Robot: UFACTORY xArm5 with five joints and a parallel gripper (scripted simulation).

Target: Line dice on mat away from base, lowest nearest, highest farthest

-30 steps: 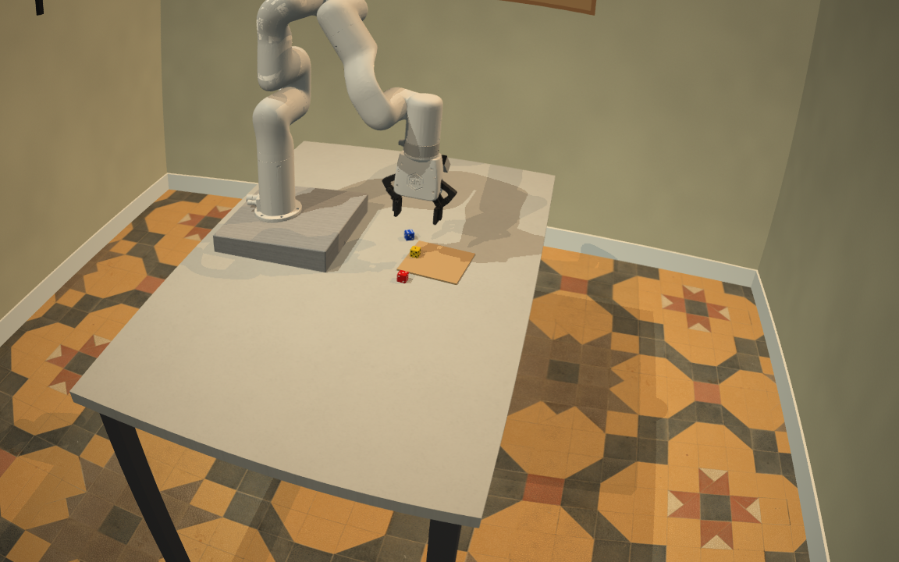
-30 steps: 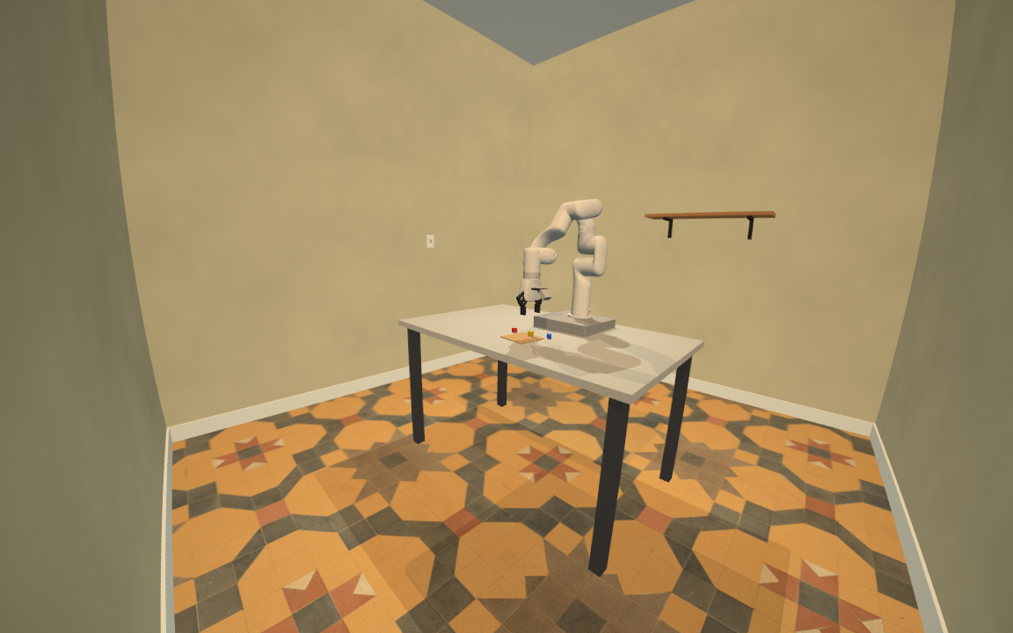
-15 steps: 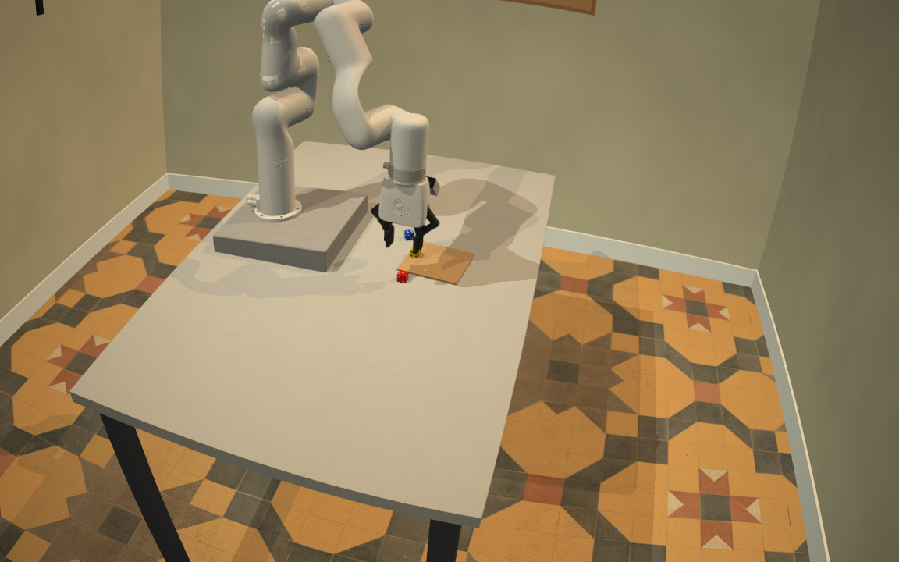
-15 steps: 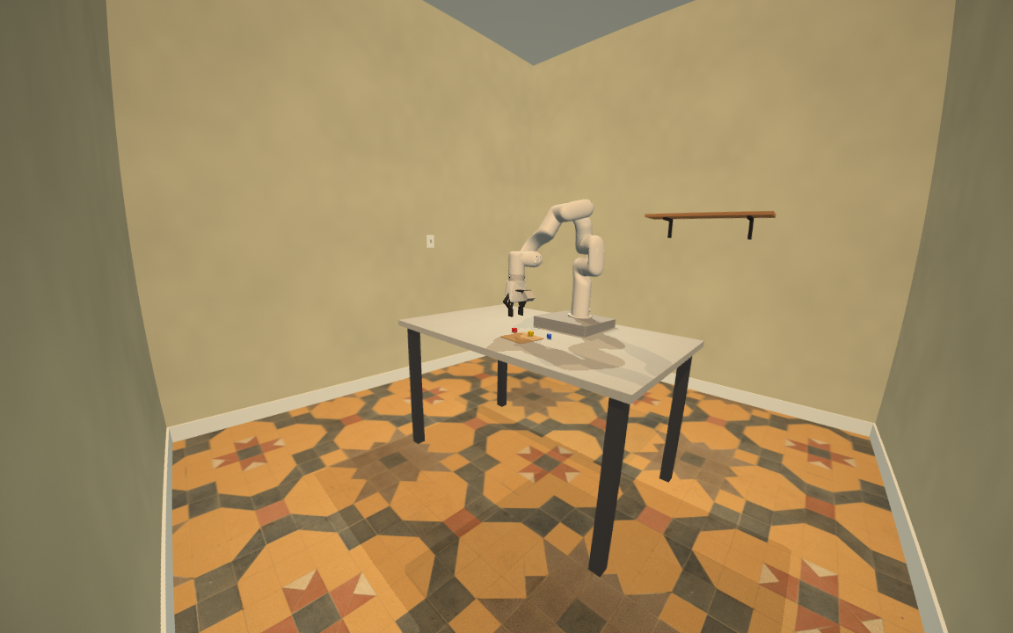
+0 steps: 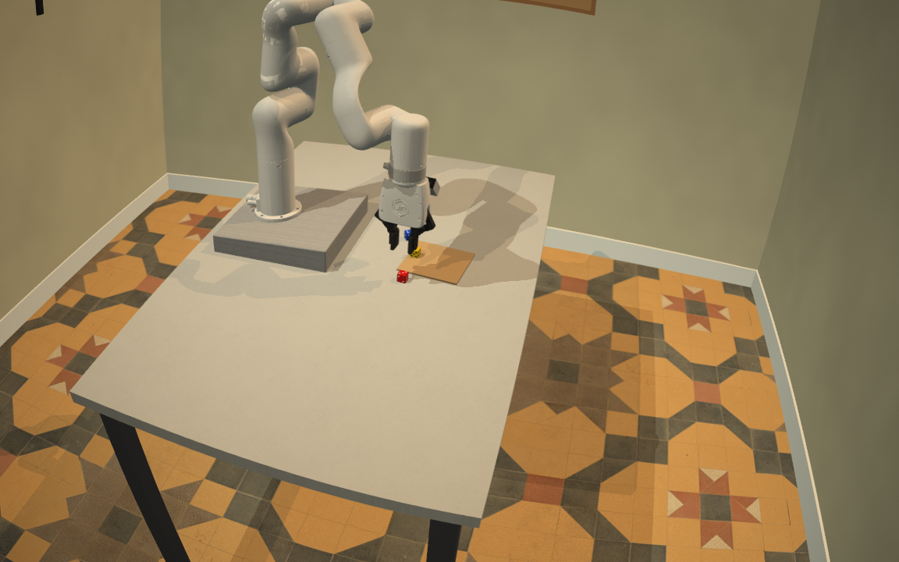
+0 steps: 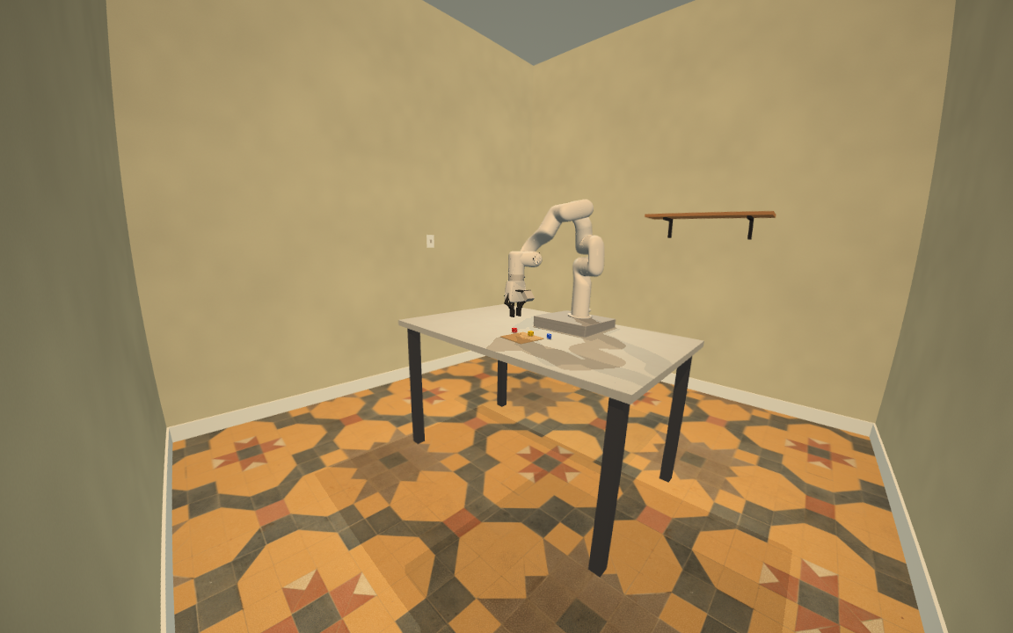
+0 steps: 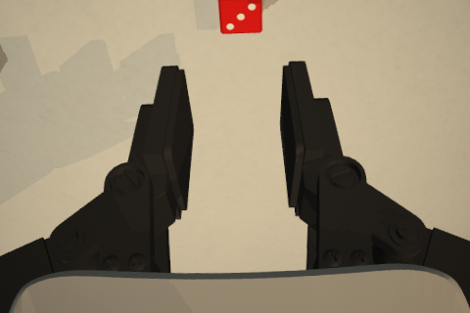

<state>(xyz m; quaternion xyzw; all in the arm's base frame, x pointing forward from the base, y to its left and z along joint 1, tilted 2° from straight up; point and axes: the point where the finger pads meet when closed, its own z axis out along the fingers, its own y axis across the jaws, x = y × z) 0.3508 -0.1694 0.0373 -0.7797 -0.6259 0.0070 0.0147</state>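
The red die lies 9 cm below my hand. The rest, counted from my hand: blue die 1 cm behind, 18 cm to the left, 9 cm below; then yellow die 1 cm ahead, 10 cm to the left, 8 cm below; then mat 7 cm ahead, 9 cm to the left, 10 cm below.
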